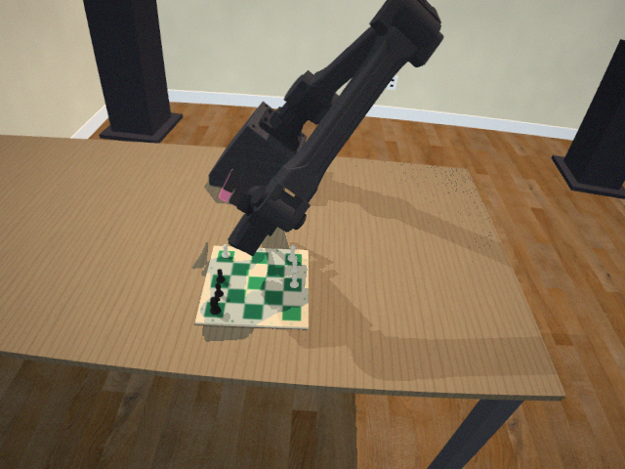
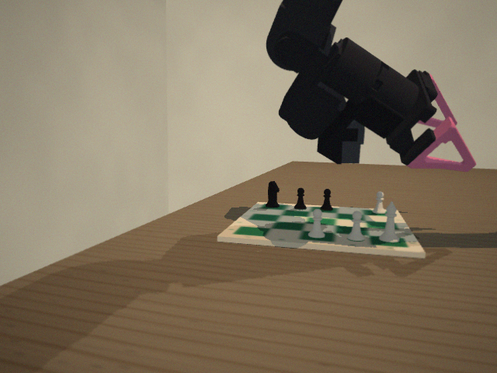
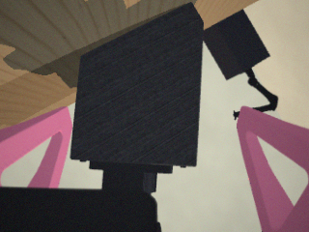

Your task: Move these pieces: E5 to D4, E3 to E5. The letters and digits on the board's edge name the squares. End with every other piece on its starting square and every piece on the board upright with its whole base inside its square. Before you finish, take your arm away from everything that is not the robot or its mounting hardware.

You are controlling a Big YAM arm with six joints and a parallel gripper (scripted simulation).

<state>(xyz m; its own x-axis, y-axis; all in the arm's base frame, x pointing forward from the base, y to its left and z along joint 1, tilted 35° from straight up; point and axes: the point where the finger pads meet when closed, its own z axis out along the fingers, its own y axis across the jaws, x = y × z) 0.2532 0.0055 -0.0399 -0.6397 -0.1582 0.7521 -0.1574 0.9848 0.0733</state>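
Right now my hand is 12 cm to the right of the white bishop, 8 cm above it and 7 cm short of it. Also, from my hand: black knight (25 cm ahead, 9 cm below, 1 cm to the right); then cream chessboard (16 cm ahead, 11 cm below, 6 cm to the left).
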